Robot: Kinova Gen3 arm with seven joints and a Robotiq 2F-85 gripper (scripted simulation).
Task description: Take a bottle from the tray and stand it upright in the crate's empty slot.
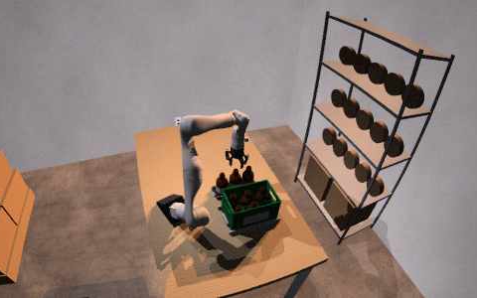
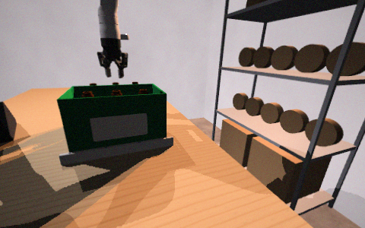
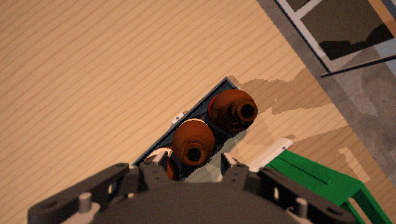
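Now: hand 110 mm above the brown bottle. Round my hand: green crate (230 mm to the right, 110 mm below, 40 mm behind); dark tray (180 mm below).
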